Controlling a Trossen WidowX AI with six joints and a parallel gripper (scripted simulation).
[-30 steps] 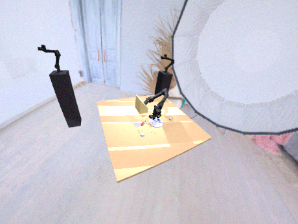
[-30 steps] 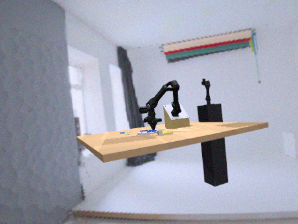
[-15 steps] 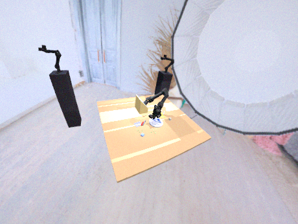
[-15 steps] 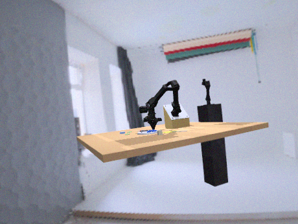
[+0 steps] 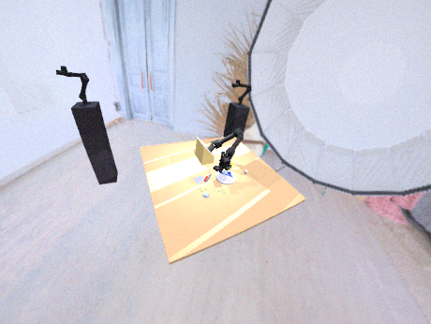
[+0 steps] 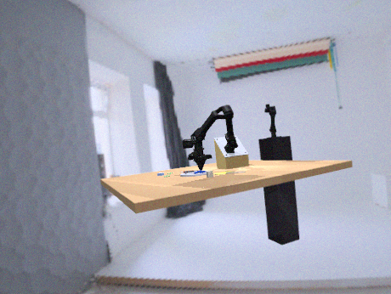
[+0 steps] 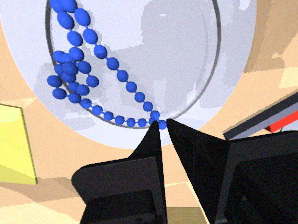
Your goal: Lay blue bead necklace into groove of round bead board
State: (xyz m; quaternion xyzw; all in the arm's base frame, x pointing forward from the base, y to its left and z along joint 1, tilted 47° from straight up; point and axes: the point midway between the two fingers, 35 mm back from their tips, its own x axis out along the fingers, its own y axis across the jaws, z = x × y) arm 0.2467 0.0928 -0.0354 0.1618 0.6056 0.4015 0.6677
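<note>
Right now the round bead board is 5 cm ahead of my gripper tip, 3 cm to the left of it and 1 cm below it. The rest, counted from my gripper tip: yellow flat piece (7 cm behind, 19 cm to the left, 2 cm below); then red-and-grey object (3 cm ahead, 15 cm to the right, 2 cm below); then white cylinder (6 cm ahead, 27 cm to the left).
</note>
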